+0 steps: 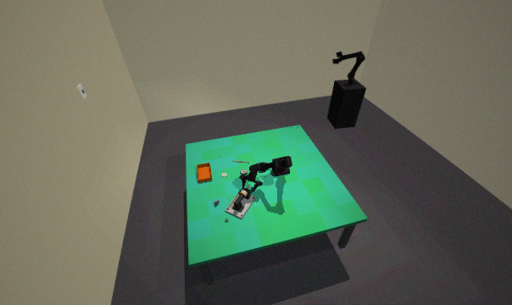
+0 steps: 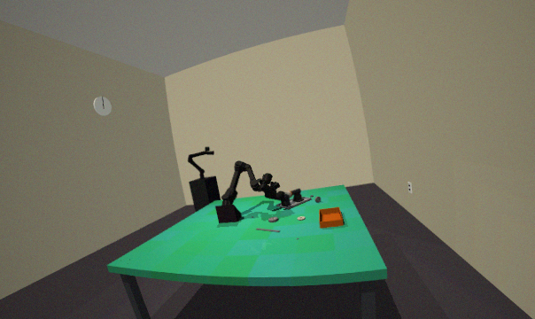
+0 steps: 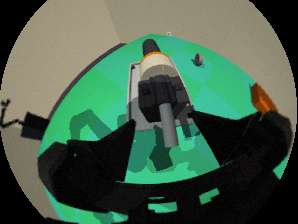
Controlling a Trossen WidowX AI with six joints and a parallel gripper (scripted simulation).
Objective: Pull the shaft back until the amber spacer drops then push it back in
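Now: gripper tip 30 mm short of the grey shaft, 40 mm to the right of it and 20 mm below it. Round my gripper tip: pale washer (180 mm ahead, 260 mm to the right, 50 mm below); grey disc (10 mm ahead, 260 mm to the right, 50 mm below); orange tray (360 mm ahead, 310 mm to the right, 50 mm below).
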